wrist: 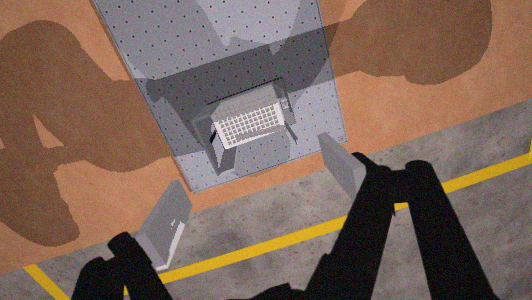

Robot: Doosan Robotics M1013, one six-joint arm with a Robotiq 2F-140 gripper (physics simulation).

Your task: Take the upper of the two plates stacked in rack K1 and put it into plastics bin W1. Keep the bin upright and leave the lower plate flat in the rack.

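Note:
A white plate with a grid of square wells [250, 123] lies in a grey rack [226, 161] in the middle of the wrist view. A second plate below it cannot be made out. The rack's side pieces stand to the left and right of the plate, and part of it lies in shadow. My gripper [252, 171] is open and empty, with its two grey pads wide apart. It hangs above and short of the rack, toward the lower edge of the view. Bin W1 does not show in the wrist view.
The rack stands on a grey perforated board [320, 112] near its front edge. The board lies on an orange-brown table top [400, 112] crossed by dark shadows. Beyond the table's front edge is a grey concrete floor [280, 205] with a yellow line [260, 247].

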